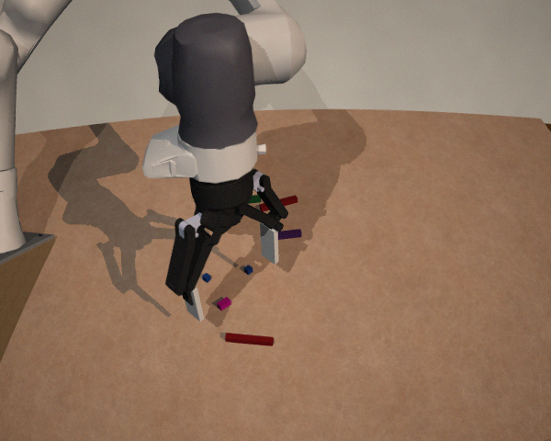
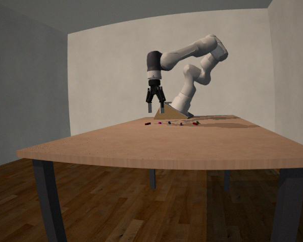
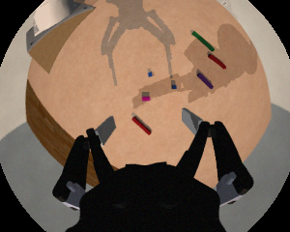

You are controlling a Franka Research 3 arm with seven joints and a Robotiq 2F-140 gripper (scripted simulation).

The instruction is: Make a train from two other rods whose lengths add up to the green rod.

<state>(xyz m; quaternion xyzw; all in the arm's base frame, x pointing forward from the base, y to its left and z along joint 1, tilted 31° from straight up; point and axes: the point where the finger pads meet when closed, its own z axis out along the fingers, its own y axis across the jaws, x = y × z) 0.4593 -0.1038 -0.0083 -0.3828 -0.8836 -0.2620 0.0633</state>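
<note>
The magenta rod lies 8 cm below my hand, 2 cm to the left of it and 2 cm behind it. From my hand the other things lie so: purple rod 17 cm to the left, 8 cm below, 8 cm ahead; then green rod 26 cm to the left, 8 cm below.
</note>
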